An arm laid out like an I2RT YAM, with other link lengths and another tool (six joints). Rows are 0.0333 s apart.
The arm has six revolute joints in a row. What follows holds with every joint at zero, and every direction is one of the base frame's.
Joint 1 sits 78.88 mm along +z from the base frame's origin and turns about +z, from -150.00 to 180.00 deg.
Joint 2 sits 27.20 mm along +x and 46.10 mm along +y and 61.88 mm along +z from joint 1 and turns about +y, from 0.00 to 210.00 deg.
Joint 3 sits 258.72 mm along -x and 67.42 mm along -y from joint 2 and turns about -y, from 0.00 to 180.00 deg.
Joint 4 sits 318.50 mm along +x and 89.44 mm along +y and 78.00 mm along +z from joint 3 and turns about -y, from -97.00 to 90.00 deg.
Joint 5 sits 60.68 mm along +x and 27.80 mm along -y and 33.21 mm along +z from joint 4 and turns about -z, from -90.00 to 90.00 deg.
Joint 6 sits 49.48 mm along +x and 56.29 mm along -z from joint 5 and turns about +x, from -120.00 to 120.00 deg.
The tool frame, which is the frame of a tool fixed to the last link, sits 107.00 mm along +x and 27.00 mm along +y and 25.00 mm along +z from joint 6; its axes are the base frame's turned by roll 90.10, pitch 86.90 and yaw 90.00 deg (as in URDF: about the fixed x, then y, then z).
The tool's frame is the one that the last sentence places.
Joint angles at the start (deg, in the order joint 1, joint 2, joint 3, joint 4, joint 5, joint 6):
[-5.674 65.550 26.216 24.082 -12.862 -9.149]
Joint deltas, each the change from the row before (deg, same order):
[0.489 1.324 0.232 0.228 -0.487 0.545]
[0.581 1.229 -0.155 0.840 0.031 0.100]
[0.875 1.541 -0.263 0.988 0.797 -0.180]
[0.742 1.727 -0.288 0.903 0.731 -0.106]
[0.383 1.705 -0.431 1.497 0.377 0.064]
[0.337 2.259 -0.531 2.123 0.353 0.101]
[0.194 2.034 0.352 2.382 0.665 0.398]
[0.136 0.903 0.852 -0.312 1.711 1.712]
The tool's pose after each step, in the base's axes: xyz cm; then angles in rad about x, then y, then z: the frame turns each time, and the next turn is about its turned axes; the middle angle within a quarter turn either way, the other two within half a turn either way. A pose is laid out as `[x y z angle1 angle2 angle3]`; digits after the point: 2 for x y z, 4 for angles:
[42.37 6.81 17.21 -2.6524 1.2599 2.6018]
[42.39 7.22 16.53 -2.6397 1.2470 2.5909]
[42.40 7.66 15.57 -2.6577 1.2333 2.6035]
[42.38 8.02 14.42 -2.6831 1.2155 2.6257]
[42.35 8.20 13.41 -2.6966 1.2051 2.6396]
[42.31 8.35 12.15 -2.7108 1.1945 2.6549]
[42.74 8.30 11.84 -2.7200 1.2086 2.6671]
[43.23 7.87 11.80 -2.7999 1.2119 2.7720]

